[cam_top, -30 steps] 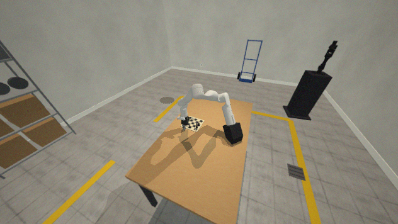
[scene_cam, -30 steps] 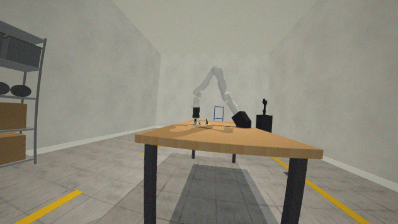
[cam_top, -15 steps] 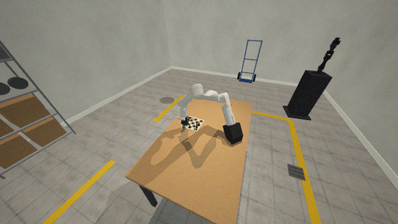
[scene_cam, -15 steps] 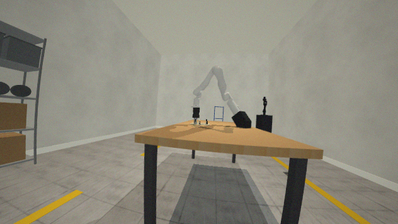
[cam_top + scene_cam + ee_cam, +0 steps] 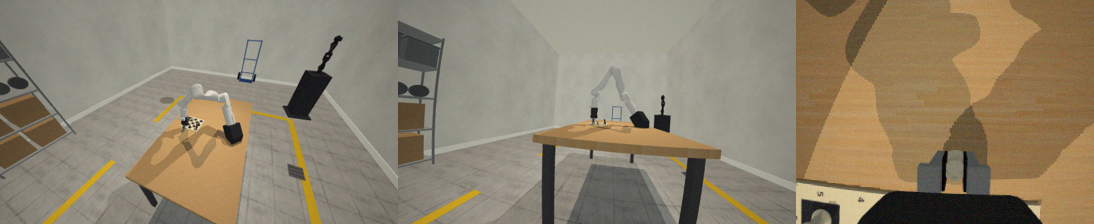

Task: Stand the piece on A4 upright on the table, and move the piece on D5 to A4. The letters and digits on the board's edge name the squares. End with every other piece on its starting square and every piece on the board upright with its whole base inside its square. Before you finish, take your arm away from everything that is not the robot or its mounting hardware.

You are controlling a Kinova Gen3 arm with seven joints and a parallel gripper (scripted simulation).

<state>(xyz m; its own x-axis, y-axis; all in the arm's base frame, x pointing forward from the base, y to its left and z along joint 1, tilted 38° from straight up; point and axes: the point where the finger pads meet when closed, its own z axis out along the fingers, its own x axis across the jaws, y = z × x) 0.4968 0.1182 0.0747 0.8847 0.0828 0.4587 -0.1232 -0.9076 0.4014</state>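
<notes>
My gripper is now 60 mm past the small chessboard, 130 mm to the left of it and 20 mm above it. From my hand the other things lie so: black piece: 180 mm to the right.
</notes>
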